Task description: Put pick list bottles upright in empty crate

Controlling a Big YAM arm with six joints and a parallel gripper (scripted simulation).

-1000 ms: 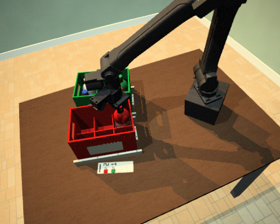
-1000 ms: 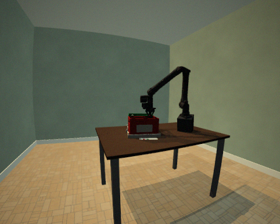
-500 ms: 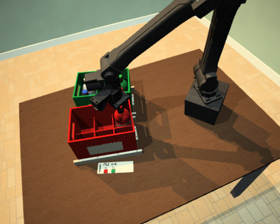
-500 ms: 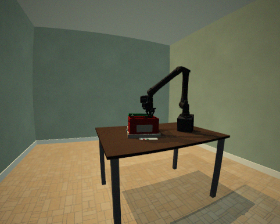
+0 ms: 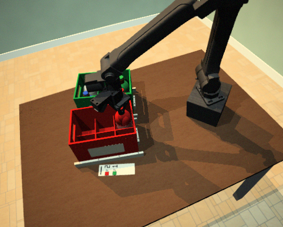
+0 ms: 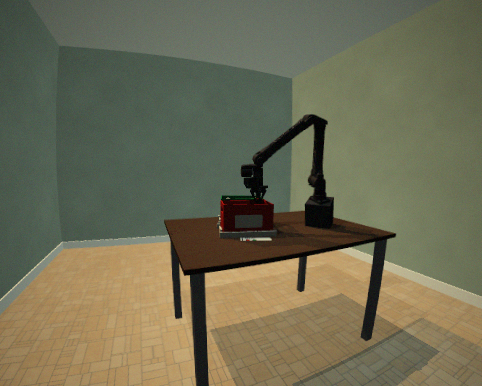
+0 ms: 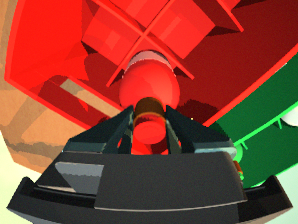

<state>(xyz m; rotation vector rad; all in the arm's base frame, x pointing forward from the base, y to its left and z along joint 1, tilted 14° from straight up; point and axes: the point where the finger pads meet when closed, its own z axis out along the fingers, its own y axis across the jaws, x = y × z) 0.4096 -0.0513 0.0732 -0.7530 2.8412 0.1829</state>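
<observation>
The red bottle is 10 mm behind my hand and 60 mm below it. From my hand the other things lie so: blue-capped bottle 130 mm ahead, 180 mm to the right, 90 mm below; red crate 90 mm ahead, 30 mm to the left, 90 mm below; green crate 30 mm ahead, 200 mm to the right, 90 mm below.
</observation>
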